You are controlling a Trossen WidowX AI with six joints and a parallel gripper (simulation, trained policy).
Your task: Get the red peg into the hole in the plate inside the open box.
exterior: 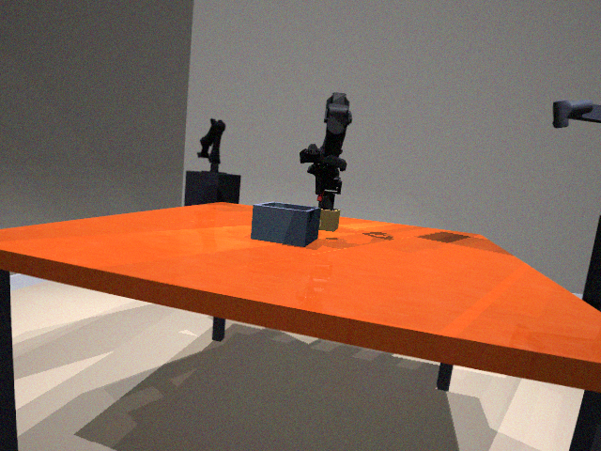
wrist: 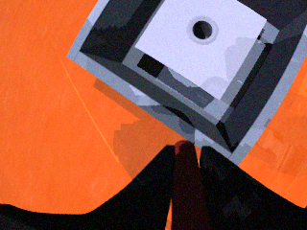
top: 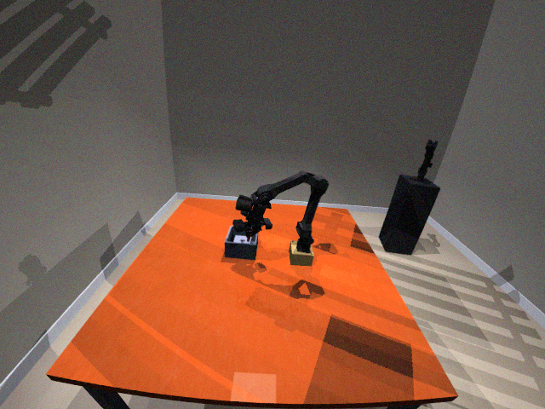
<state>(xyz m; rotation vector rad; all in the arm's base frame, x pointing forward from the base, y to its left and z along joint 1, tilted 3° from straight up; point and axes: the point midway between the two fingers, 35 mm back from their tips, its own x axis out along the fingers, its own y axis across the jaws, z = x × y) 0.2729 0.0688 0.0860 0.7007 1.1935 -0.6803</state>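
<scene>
Right now my gripper tip is 9 cm above the pale plate, 7 cm to the left of it and 5 cm short of it. From my gripper tip the other things lie so: red peg (2 cm above, 1 cm to the left, 1 cm behind); then blue-grey box (11 cm below, 7 cm to the right, 5 cm ahead).
</scene>
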